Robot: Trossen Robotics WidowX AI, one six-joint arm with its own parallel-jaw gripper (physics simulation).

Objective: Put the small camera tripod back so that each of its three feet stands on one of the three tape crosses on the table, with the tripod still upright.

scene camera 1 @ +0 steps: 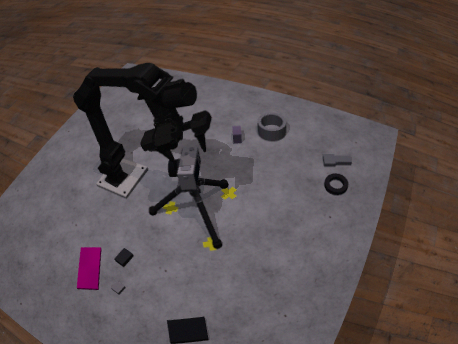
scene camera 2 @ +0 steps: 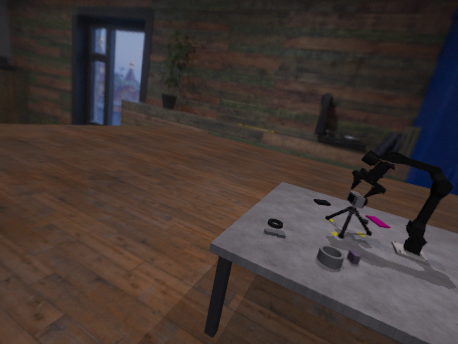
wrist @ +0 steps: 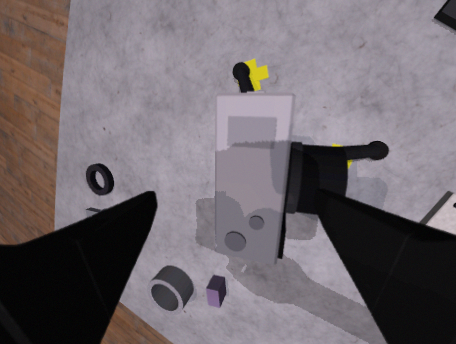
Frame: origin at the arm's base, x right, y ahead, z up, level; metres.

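Seen in the pictures: gripper, between the fingertips: [scene camera 1: 189, 156] [scene camera 2: 357, 193] [wrist: 236, 197]; arm's base, origin of its link: [scene camera 1: 116, 177] [scene camera 2: 411, 250].
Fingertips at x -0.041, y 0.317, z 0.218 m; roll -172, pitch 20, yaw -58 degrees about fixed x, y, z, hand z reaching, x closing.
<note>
Offsets run from my fingertips to a thing's middle. "spot": to the spot under its first point.
The small tripod [scene camera 1: 205, 217] [scene camera 2: 352, 212] stands upright, carrying a grey camera [scene camera 1: 188, 175] [scene camera 2: 358, 200] [wrist: 252, 160]. In scene camera 1, its front foot {spot: dx +0.077, dy +0.120, dz -0.215 m} [scene camera 1: 217, 244] overlaps the right side of the front yellow cross {dx +0.074, dy +0.098, dz -0.231 m} [scene camera 1: 208, 244]. Its left foot {spot: dx +0.080, dy -0.110, dz -0.211 m} [scene camera 1: 153, 210] is left of the left cross {dx +0.033, dy -0.084, dz -0.231 m} [scene camera 1: 170, 207]. Its right foot {spot: dx -0.112, dy +0.015, dz -0.208 m} [scene camera 1: 223, 184] is just behind the right cross {dx -0.107, dy +0.035, dz -0.231 m} [scene camera 1: 229, 193]. In the wrist view, one foot {spot: dx +0.071, dy +0.109, dz -0.206 m} [wrist: 241, 70] is beside a cross [wrist: 260, 74]; the third foot is hidden. My gripper [scene camera 1: 188, 156] [scene camera 2: 360, 192] [wrist: 236, 197] is open and empty, just above the camera, fingers towards either side.
A grey ring-shaped cup {dx -0.419, dy +0.012, dz -0.207 m} [scene camera 1: 272, 131] [wrist: 178, 285] and a purple block {dx -0.325, dy -0.073, dz -0.211 m} [scene camera 1: 237, 134] [wrist: 216, 291] stand behind the tripod. A black ring {dx -0.303, dy +0.316, dz -0.224 m} [scene camera 1: 326, 184] and grey piece {dx -0.404, dy +0.277, dz -0.224 m} [scene camera 1: 337, 160] lie right. A magenta slab {dx +0.364, dy -0.156, dz -0.228 m} [scene camera 1: 89, 268], small dark blocks and a black slab {dx +0.351, dy +0.208, dz -0.224 m} [scene camera 1: 187, 330] lie in front.
</note>
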